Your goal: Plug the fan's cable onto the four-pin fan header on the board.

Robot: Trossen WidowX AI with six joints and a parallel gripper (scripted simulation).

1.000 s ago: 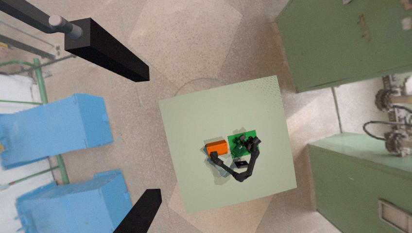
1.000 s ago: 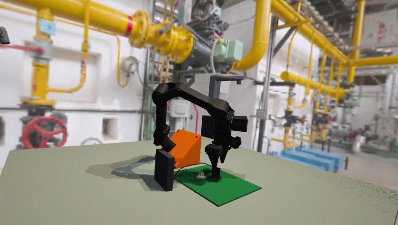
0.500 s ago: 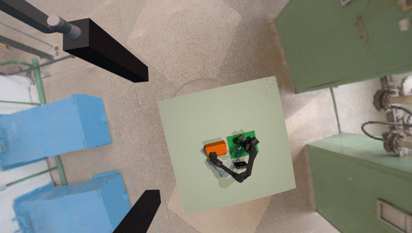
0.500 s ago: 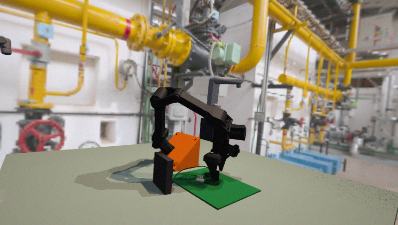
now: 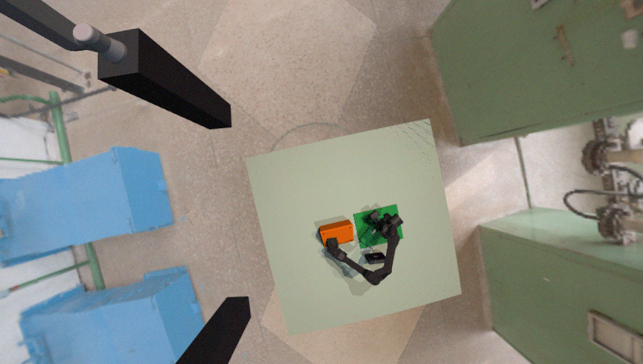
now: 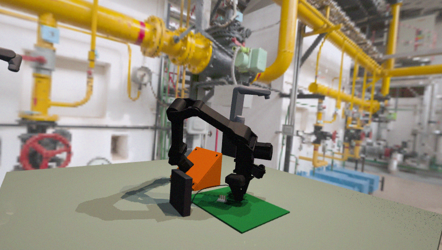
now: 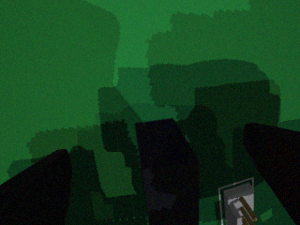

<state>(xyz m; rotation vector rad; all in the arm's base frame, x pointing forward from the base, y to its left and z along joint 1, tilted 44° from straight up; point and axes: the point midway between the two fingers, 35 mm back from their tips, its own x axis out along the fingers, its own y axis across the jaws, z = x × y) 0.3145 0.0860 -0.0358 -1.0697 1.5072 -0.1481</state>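
My gripper tip is 1 cm below the dark fan plug and 1 cm past it. Round my gripper tip: four-pin fan header 7 cm to the right, 2 cm below, 2 cm behind; then black fan 22 cm to the right, 4 cm above, 3 cm behind; then green board 4 cm to the right, 3 cm below, 2 cm ahead.
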